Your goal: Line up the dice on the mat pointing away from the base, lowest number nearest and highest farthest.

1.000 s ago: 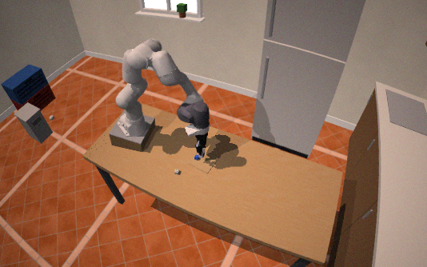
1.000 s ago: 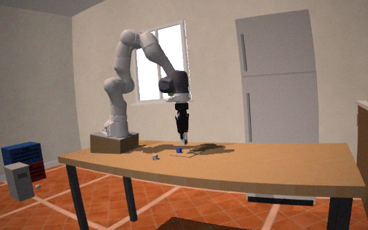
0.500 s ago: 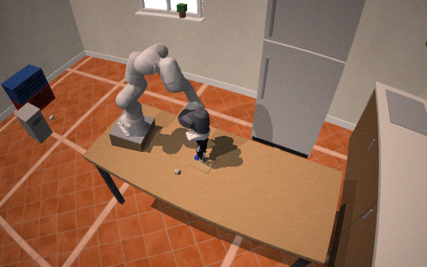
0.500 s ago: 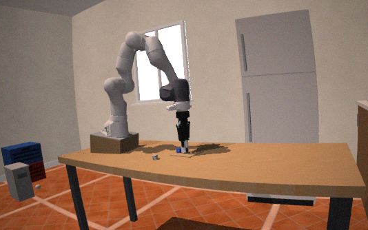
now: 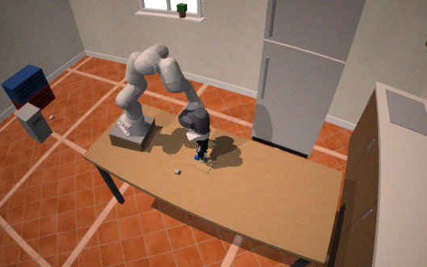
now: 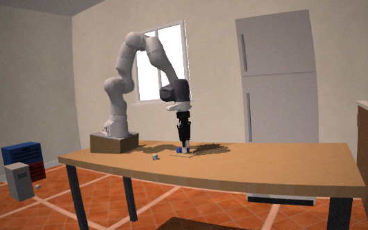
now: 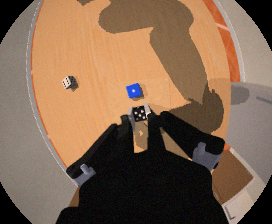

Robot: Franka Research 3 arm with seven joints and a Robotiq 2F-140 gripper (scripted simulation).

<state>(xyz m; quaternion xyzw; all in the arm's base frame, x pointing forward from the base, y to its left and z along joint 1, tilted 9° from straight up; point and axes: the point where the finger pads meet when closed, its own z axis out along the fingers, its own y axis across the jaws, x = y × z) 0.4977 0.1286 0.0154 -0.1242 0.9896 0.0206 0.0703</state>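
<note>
Right now the wood-coloured mat is 4 cm below my hand. The rest, counted from my hand: blue die 5 cm behind, 3 cm below, 1 cm to the right.
</note>
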